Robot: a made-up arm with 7 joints. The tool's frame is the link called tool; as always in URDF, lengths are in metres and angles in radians. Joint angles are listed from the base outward.
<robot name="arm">
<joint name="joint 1" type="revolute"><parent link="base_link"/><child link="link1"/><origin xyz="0.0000 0.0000 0.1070" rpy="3.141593 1.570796 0.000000"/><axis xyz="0 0 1"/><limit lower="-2.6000" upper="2.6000"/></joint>
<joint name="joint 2" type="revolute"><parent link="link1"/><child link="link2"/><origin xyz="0.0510 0.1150 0.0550" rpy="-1.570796 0.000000 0.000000"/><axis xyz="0 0 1"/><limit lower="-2.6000" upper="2.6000"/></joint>
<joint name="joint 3" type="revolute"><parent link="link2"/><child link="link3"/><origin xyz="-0.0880 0.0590 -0.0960" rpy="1.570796 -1.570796 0.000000"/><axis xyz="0 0 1"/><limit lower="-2.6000" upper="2.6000"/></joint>
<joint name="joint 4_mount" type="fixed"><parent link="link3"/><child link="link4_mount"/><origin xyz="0.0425 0.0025 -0.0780" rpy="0.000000 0.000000 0.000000"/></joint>
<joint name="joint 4" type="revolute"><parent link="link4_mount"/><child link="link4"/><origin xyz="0.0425 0.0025 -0.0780" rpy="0.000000 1.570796 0.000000"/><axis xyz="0 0 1"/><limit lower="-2.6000" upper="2.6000"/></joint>
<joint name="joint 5" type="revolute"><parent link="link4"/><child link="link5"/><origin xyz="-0.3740 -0.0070 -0.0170" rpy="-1.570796 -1.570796 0.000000"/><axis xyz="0 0 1"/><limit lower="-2.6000" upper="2.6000"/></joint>
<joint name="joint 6" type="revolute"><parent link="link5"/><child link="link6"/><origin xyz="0.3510 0.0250 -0.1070" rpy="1.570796 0.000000 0.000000"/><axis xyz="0 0 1"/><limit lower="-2.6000" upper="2.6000"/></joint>
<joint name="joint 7" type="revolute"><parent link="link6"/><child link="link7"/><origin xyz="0.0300 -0.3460 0.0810" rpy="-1.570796 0.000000 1.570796"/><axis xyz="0 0 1"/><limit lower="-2.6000" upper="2.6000"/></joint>
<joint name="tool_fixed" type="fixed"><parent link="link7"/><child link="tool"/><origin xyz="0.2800 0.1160 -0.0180" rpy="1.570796 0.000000 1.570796"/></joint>
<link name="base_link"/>
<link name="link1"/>
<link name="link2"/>
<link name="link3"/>
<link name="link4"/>
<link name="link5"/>
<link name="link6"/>
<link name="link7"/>
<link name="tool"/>
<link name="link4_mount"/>
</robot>
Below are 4 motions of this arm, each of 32 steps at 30 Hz.
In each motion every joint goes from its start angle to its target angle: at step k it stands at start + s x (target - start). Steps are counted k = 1, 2, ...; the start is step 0. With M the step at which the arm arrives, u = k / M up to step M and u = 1 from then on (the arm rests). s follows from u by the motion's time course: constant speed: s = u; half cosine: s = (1 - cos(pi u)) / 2; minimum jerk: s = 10 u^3 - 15 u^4 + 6 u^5.
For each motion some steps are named. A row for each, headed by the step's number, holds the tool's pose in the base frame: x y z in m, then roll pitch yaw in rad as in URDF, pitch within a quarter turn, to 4 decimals.
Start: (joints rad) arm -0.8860 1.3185 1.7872 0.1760 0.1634 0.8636 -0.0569
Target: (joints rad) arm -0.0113 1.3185 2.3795 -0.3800 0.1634 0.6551 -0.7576
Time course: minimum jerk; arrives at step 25
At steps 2, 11, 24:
2: -0.6348 -0.0990 0.1042 -1.5448 -0.7349 -0.8702
11: -0.6345 0.1110 0.1303 -2.0202 -0.7259 -0.5501
24: -0.5154 0.3933 -0.0974 -2.6156 -0.6909 -0.2739

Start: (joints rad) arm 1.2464 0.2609 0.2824 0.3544 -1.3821 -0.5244 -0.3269
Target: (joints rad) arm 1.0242 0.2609 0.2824 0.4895 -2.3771 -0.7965 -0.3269
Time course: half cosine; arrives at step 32
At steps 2, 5, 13, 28, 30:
2: -0.3888 -0.4882 0.1850 -2.8717 -1.2816 2.4454
5: -0.3837 -0.4916 0.1614 -3.0619 -1.2702 2.6472
13: -0.3382 -0.4908 0.0241 2.5654 -1.0420 -2.9184
28: -0.1833 -0.3875 -0.1894 2.3095 -0.3580 -2.5888
30: -0.1748 -0.3801 -0.1960 2.3057 -0.3246 -2.5841

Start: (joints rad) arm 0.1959 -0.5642 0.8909 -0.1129 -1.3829 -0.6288 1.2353
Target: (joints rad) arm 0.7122 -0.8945 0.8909 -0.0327 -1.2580 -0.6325 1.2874
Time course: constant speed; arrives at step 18
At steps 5, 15, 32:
5: -0.2327 -0.4321 0.5019 -0.5786 0.3463 -1.3528
15: -0.1618 -0.3331 0.6122 -0.8338 0.1741 -1.4858
32: -0.1425 -0.2991 0.6379 -0.8977 0.1164 -1.5288

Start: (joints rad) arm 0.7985 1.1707 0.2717 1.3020 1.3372 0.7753 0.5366
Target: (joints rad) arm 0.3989 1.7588 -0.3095 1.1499 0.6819 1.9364 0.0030
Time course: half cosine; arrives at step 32
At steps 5, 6, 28, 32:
5: -0.0843 0.2814 0.4253 2.9760 0.2005 1.6709
6: -0.0959 0.2657 0.4329 2.9594 0.1894 1.7116
28: -0.0203 -0.2118 0.4081 1.8254 0.0170 2.6918
32: -0.0039 -0.2168 0.4020 1.7695 0.0109 2.7194

